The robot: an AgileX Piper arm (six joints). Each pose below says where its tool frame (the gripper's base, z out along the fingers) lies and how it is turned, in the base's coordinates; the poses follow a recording.
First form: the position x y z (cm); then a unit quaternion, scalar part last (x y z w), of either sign.
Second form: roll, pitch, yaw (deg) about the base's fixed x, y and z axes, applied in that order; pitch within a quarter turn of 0, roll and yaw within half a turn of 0; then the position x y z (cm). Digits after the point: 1 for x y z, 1 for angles.
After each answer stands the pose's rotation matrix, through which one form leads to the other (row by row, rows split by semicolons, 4 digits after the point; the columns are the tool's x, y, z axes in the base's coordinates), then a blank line. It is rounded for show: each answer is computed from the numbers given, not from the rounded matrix.
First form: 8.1 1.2 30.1 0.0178 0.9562 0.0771 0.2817
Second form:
169.2 32.4 174.7 8.1 1.2 30.1
-0.8406 -0.0094 0.5415; 0.0775 0.9875 0.1374; -0.5360 0.1575 -0.8294

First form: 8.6 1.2 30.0 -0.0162 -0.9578 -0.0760 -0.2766
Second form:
169.5 31.8 175.1 8.6 1.2 30.0
-0.8464 -0.0110 0.5324; 0.0731 0.9879 0.1366; -0.5274 0.1546 -0.8354

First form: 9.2 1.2 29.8 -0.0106 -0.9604 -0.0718 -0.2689
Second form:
170.4 31.0 176.1 9.2 1.2 29.8
-0.8552 -0.0183 0.5181; 0.0590 0.9895 0.1322; -0.5150 0.1436 -0.8451

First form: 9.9 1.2 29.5 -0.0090 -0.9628 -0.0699 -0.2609
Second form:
170.7 30.1 176.4 9.9 1.2 29.5
-0.8637 -0.0191 0.5036; 0.0538 0.9901 0.1299; -0.5011 0.1393 -0.8541

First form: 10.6 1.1 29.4 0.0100 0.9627 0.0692 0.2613
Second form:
170.8 30.1 176.3 10.6 1.1 29.4
-0.8632 -0.0169 0.5045; 0.0554 0.9902 0.1280; -0.5017 0.1385 -0.8539

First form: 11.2 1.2 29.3 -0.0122 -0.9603 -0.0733 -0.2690
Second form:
170.1 31.0 175.8 11.2 1.2 29.3
-0.8550 -0.0160 0.5184; 0.0629 0.9890 0.1342; -0.5148 0.1473 -0.8445

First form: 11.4 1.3 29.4 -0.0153 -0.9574 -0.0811 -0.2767
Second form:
168.9 31.8 175.0 11.4 1.3 29.4
-0.8464 -0.0156 0.5323; 0.0742 0.9864 0.1468; -0.5273 0.1638 -0.8337

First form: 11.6 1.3 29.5 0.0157 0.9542 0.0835 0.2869
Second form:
168.4 33.0 174.7 11.6 1.3 29.5
-0.8349 -0.0179 0.5501; 0.0779 0.9856 0.1503; -0.5449 0.1684 -0.8214

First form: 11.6 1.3 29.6 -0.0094 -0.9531 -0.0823 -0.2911
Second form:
168.8 33.6 175.5 11.6 1.3 29.6
-0.8303 -0.0300 0.5564; 0.0658 0.9863 0.1514; -0.5533 0.1624 -0.8170

